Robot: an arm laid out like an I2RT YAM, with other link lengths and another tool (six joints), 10 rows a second.
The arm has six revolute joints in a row. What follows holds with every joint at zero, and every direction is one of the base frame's.
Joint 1 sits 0.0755 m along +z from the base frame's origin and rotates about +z.
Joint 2 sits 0.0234 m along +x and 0.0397 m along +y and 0.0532 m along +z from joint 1 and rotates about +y.
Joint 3 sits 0.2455 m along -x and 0.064 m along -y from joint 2 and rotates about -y.
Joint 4 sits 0.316 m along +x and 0.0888 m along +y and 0.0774 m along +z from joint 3 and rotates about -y.
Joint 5 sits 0.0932 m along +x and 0.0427 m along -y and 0.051 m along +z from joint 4 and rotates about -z.
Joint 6 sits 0.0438 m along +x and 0.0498 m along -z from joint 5 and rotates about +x.
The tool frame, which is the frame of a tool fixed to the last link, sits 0.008 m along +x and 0.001 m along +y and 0.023 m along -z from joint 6; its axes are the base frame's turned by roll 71.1, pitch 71 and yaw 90 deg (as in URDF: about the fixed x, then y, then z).
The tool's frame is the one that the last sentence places.
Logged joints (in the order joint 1, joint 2, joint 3, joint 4, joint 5, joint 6), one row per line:
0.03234, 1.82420, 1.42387, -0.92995, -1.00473, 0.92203
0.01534, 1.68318, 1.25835, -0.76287, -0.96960, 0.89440
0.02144, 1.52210, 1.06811, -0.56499, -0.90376, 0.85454
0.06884, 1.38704, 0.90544, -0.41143, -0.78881, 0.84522
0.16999, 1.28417, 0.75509, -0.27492, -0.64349, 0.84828
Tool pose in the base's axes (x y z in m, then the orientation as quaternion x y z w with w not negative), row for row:
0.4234, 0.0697, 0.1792, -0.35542, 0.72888, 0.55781, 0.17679
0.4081, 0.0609, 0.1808, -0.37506, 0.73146, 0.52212, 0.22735
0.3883, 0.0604, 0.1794, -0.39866, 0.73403, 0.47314, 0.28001
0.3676, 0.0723, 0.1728, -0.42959, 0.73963, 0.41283, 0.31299
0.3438, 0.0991, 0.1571, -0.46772, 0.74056, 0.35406, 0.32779
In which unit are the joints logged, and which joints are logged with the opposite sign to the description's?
The joints are logged in radians. Opposite sign: joint 6.
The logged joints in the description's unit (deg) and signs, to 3 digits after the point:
1.853, 104.519, 81.582, -53.282, -57.567, -52.828
0.879, 96.439, 72.098, -43.709, -55.554, -51.245
1.228, 87.210, 61.198, -32.372, -51.782, -48.962
3.944, 79.472, 51.878, -23.573, -45.195, -48.428
9.740, 73.578, 43.263, -15.752, -36.869, -48.603

